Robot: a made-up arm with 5 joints. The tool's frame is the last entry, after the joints. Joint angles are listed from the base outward.
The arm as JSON. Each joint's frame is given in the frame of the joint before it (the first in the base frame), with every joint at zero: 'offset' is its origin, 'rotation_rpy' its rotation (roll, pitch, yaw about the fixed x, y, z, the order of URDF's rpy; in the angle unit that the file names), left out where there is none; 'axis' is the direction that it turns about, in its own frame. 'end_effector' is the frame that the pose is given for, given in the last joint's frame.
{
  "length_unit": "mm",
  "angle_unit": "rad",
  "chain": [
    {
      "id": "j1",
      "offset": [
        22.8,
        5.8,
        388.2
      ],
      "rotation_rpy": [
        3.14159,
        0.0,
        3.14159
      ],
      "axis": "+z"
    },
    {
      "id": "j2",
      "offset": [
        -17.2,
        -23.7,
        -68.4
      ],
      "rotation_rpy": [
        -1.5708,
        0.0,
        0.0
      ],
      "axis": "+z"
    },
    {
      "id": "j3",
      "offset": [
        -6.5,
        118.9,
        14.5
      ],
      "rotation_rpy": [
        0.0,
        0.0,
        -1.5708
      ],
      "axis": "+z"
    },
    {
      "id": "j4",
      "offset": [
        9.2,
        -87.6,
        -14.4
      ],
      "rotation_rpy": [
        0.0,
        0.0,
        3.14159
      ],
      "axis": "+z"
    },
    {
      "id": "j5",
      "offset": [
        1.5,
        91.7,
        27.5
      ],
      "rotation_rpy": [
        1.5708,
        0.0,
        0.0
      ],
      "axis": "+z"
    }
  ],
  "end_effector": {
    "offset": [
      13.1,
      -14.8,
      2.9
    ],
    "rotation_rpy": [
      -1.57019,
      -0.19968,
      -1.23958
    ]
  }
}
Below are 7 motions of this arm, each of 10 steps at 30 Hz.
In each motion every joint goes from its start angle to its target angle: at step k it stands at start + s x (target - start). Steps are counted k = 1, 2, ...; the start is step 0. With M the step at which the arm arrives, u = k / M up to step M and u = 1 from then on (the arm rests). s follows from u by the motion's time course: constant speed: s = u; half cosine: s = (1 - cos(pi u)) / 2; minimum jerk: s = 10 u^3 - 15 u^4 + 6 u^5.
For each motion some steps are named. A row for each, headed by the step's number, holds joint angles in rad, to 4 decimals.
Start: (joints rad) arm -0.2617 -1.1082 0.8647 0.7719 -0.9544
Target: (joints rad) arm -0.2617 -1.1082 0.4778 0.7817 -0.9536
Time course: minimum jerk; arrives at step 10
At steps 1, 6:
1: -0.2617 -1.1082 0.8614 0.7720 -0.9544
6: -0.2617 -1.1082 0.6006 0.7786 -0.9539

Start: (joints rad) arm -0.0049 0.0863 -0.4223 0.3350 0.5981
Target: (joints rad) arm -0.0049 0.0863 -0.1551 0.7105 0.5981
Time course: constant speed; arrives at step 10
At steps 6, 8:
6: -0.0049 0.0863 -0.2620 0.5603 0.5981
8: -0.0049 0.0863 -0.2085 0.6354 0.5981

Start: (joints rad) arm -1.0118 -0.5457 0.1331 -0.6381 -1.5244
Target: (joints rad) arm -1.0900 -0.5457 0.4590 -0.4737 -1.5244
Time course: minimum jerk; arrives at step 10
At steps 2, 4, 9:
2: -1.0163 -0.5457 0.1520 -0.6286 -1.5244
4: -1.0366 -0.5457 0.2366 -0.5859 -1.5244
9: -1.0893 -0.5457 0.4562 -0.4751 -1.5244

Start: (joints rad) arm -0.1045 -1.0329 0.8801 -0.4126 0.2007
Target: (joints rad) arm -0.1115 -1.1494 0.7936 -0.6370 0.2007
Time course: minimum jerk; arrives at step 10
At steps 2, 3, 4, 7, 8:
2: -0.1049 -1.0396 0.8751 -0.4256 0.2007
3: -0.1056 -1.0519 0.8660 -0.4492 0.2007
4: -0.1067 -1.0699 0.8526 -0.4838 0.2007
7: -0.1104 -1.1304 0.8077 -0.6004 0.2007
8: -0.1111 -1.1427 0.7986 -0.6240 0.2007

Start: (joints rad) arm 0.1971 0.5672 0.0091 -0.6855 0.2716
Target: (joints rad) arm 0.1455 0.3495 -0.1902 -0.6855 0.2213
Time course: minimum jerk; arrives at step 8
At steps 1, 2, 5, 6, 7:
1: 0.1963 0.5637 0.0059 -0.6855 0.2708
2: 0.1918 0.5447 -0.0115 -0.6855 0.2664
5: 0.1597 0.4094 -0.1354 -0.6855 0.2351
6: 0.1508 0.3720 -0.1696 -0.6855 0.2265
7: 0.1463 0.3530 -0.1870 -0.6855 0.2221

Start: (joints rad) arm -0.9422 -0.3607 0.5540 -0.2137 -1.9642
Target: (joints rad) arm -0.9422 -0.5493 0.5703 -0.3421 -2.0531
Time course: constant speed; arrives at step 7
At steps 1, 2, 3, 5, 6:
1: -0.9422 -0.3876 0.5563 -0.2320 -1.9769
2: -0.9422 -0.4146 0.5587 -0.2504 -1.9896
3: -0.9422 -0.4415 0.5610 -0.2687 -2.0023
5: -0.9422 -0.4954 0.5656 -0.3054 -2.0277
6: -0.9422 -0.5224 0.5680 -0.3238 -2.0404

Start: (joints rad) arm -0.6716 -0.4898 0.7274 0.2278 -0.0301
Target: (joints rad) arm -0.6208 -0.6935 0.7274 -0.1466 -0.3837
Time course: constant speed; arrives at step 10
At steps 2, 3, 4, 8, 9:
2: -0.6614 -0.5305 0.7274 0.1529 -0.1008
3: -0.6564 -0.5509 0.7274 0.1155 -0.1362
4: -0.6513 -0.5713 0.7274 0.0780 -0.1715
8: -0.6310 -0.6528 0.7274 -0.0717 -0.3130
9: -0.6259 -0.6731 0.7274 -0.1092 -0.3483

